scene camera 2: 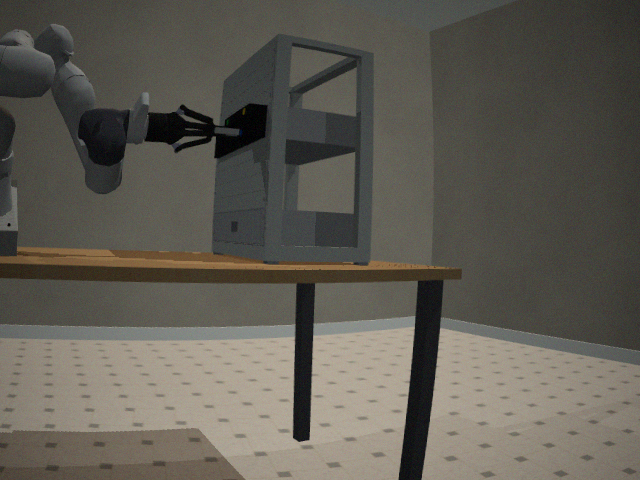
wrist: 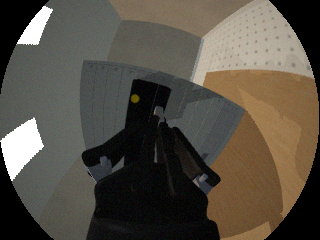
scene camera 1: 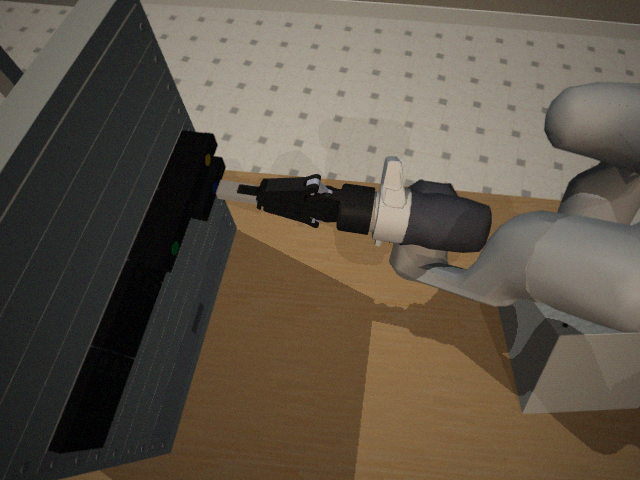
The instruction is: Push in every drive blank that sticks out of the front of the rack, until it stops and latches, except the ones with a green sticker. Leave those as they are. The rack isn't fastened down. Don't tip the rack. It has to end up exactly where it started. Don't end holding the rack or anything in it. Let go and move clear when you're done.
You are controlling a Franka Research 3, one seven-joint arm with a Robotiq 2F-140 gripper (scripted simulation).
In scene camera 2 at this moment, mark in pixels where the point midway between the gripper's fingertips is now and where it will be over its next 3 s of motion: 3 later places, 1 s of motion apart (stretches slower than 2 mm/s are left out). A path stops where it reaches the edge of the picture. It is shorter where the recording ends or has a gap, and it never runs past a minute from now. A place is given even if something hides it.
My gripper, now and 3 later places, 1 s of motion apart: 237, 132; 241, 132; 246, 133; 250, 133
